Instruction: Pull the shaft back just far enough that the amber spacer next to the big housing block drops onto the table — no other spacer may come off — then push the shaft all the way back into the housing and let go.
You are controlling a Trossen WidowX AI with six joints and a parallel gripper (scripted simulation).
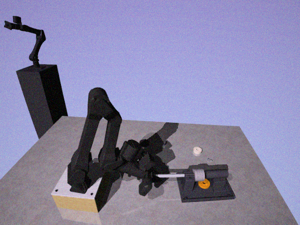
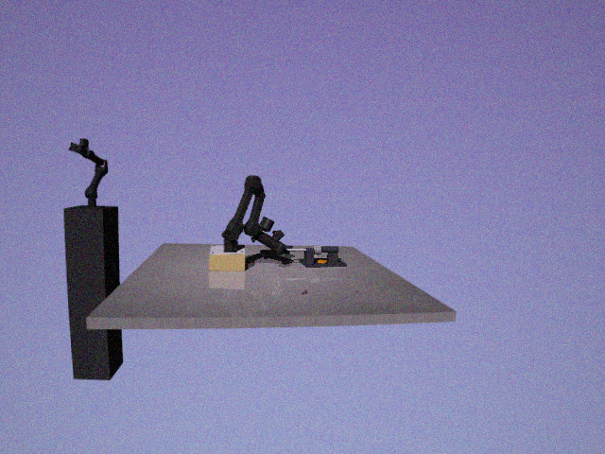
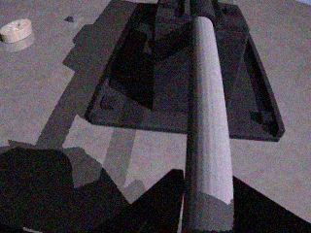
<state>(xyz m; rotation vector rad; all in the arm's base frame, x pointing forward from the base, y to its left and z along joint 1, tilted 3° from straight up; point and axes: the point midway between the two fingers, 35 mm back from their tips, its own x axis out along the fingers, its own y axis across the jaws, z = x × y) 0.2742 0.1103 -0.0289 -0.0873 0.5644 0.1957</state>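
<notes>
My gripper tip is 6 cm short of the grey shaft, 2 cm below it and 1 cm to the right of it. The rest, counted from my gripper tip: amber spacer: 19 cm ahead, 5 cm to the left, 5 cm below; grey spacer: 15 cm ahead, 3 cm to the left, 2 cm above; white ring: 28 cm to the left, 17 cm ahead, 6 cm below.
</notes>
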